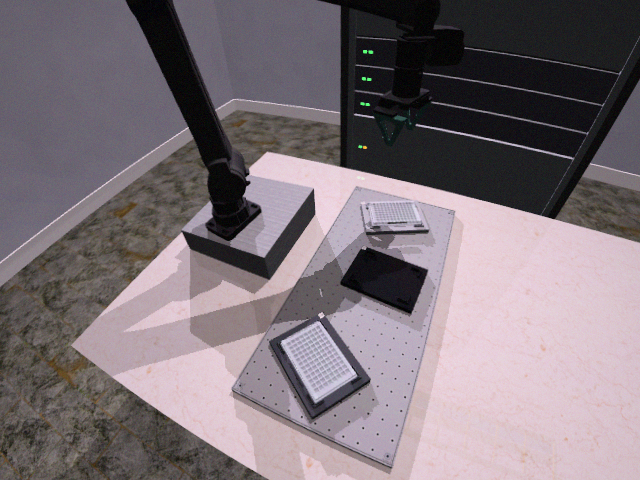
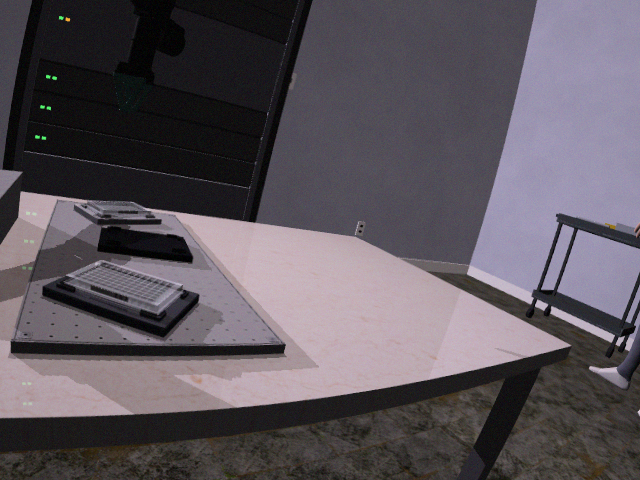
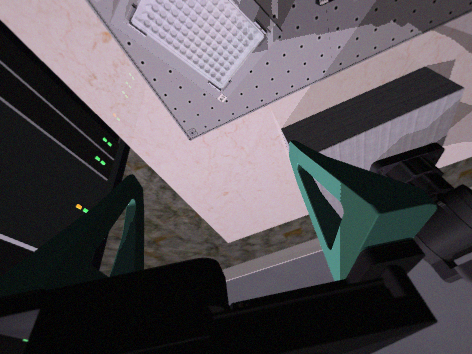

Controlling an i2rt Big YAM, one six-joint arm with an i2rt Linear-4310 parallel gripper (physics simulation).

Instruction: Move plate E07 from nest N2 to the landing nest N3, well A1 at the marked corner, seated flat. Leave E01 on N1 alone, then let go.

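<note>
My gripper (image 1: 400, 135) (image 2: 129, 107) (image 3: 213, 164) is open and empty, high above and beyond the far end of the board. A clear 96-well plate (image 1: 394, 212) (image 2: 116, 207) (image 3: 197, 37) lies on the far nest (image 1: 400, 227) (image 2: 134, 220). A small white tag (image 3: 222, 98) marks a corner there. A second clear plate (image 1: 317, 360) (image 2: 124, 285) lies on the dark near nest (image 1: 291, 370) (image 2: 178, 312), with a white tag (image 1: 321, 314) at one corner. The middle black nest (image 1: 385, 279) (image 2: 144, 243) holds no plate. I cannot read plate or nest names.
The nests stand on a perforated grey board (image 1: 392, 413) (image 2: 248, 330) (image 3: 192, 110) on the table (image 1: 516, 310). The arm's base stands on a grey block (image 1: 284, 206) (image 3: 370, 110) beside the board. A dark rack (image 1: 347, 103) stands behind the table; a trolley (image 2: 584, 312) stands at right.
</note>
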